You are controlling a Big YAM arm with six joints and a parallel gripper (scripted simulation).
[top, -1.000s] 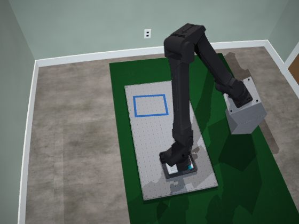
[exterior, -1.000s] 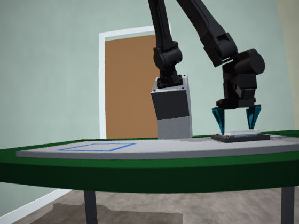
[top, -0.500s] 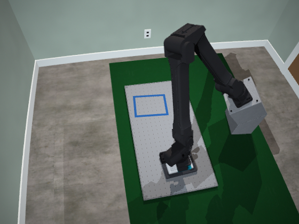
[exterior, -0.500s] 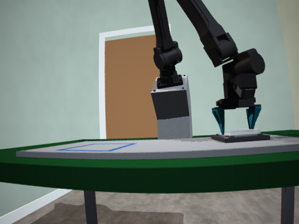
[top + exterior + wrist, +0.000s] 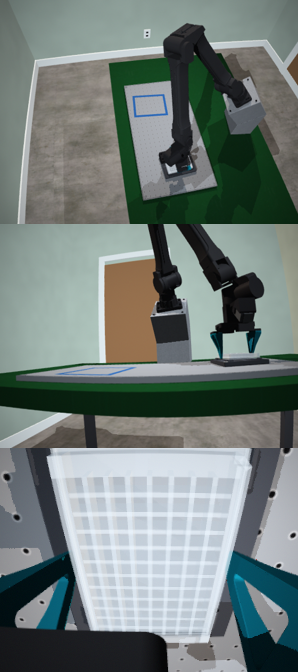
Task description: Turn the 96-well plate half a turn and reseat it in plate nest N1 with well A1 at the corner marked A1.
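The 96-well plate is right at my hand. From my hand the other things lie so: plate nest N1: 20 mm below; A1 label: 70 mm ahead, 50 mm to the right, 10 mm below.
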